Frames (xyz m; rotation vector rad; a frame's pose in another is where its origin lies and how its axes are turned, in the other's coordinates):
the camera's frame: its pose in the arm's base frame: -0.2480 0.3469 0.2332 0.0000 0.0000 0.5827
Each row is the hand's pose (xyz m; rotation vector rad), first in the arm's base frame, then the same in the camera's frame.
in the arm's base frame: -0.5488 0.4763 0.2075 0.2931 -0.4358 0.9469
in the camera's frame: -0.1800 0.2736 -0.0257 0.1506 -0.4855 0.3773
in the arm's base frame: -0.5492 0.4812 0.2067 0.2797 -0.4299 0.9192
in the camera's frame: -0.1776 0.2779 -0.0265 0.1400 -0.4770 0.3490
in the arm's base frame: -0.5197 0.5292 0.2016 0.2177 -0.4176 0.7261
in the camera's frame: -0.1265 0.3017 -0.0316 0.0867 -0.4527 0.1540
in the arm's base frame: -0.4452 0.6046 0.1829 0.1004 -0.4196 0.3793
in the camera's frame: -0.0229 0.3237 -0.0503 -0.0242 -0.4288 -0.1944
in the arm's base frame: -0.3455 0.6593 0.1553 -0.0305 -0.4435 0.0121
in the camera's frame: 0.0905 0.3145 -0.0779 -0.1587 -0.4217 -0.5609
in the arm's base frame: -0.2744 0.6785 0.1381 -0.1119 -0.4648 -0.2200
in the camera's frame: 0.1604 0.2914 -0.0951 -0.2467 -0.4234 -0.7913
